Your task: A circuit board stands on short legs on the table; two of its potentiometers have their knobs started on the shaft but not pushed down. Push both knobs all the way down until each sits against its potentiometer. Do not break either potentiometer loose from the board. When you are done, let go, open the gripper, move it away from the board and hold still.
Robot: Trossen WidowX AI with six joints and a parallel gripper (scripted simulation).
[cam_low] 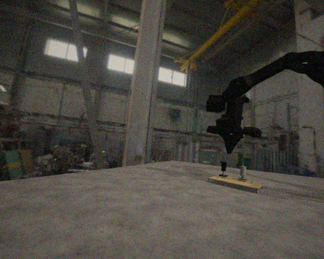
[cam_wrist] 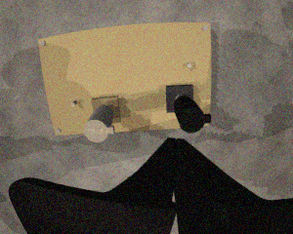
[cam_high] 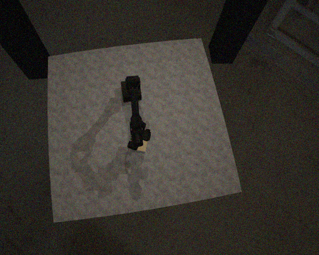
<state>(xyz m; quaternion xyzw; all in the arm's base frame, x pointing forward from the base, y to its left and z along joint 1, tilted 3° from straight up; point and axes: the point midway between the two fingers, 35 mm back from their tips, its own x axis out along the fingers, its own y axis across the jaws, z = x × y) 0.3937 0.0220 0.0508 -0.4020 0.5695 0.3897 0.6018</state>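
Right now the dark knob is 50 mm below my gripper tip and 20 mm ahead of it. From my gripper tip the other things lie so: white knob 50 mm below, 50 mm behind.
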